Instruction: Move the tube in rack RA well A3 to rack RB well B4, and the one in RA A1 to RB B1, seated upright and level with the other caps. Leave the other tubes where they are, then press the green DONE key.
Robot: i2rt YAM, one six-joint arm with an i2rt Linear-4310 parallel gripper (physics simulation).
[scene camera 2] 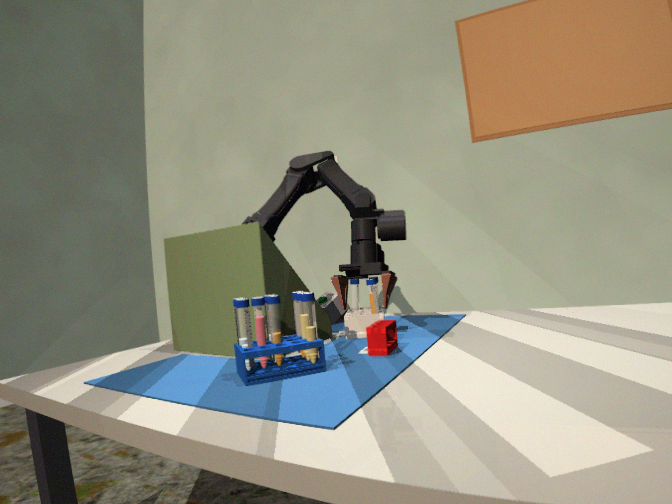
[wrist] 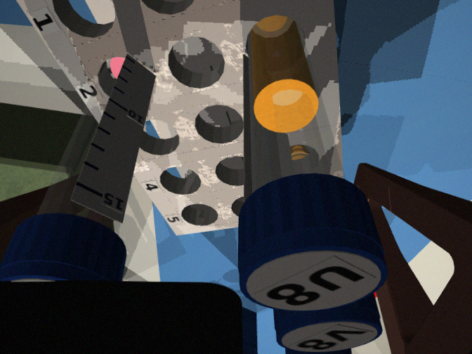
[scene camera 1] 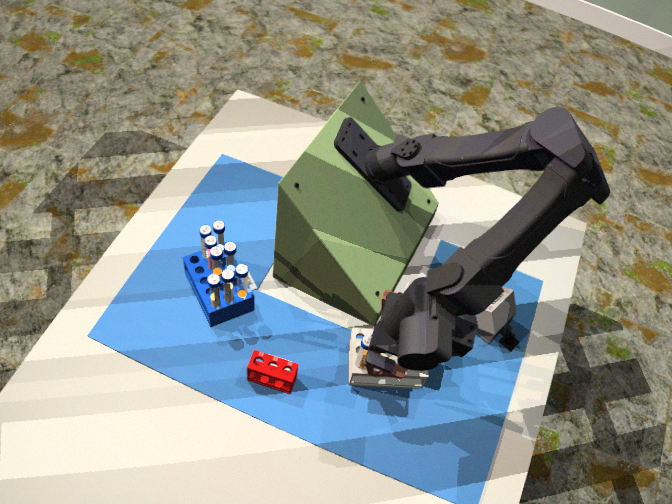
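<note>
My gripper point(scene camera 1: 379, 347) point(scene camera 2: 363, 292) point(wrist: 235, 176) is open and lowered over the white rack point(scene camera 1: 379, 380) point(scene camera 2: 358, 323) point(wrist: 179, 114). Its brown fingers stand on either side of the rack's blue-capped tubes without touching them. In the wrist view the cap marked U8 point(wrist: 312, 263) sits close to the right finger, on a tube with orange fill point(wrist: 286, 102). A second cap point(wrist: 57, 247) is at the left, on a graduated tube with pink fill. A cap marked V8 point(wrist: 327, 335) shows below. The blue rack point(scene camera 1: 233, 310) point(scene camera 2: 279, 369) holds several capped tubes far to the left.
A large green box point(scene camera 1: 336, 227) point(scene camera 2: 211, 287) stands behind the racks and carries the arm's base. A red block with holes point(scene camera 1: 272, 371) point(scene camera 2: 381, 337) lies on the blue mat point(scene camera 1: 379, 434) between the racks. A grey box point(scene camera 1: 496, 314) sits behind the arm.
</note>
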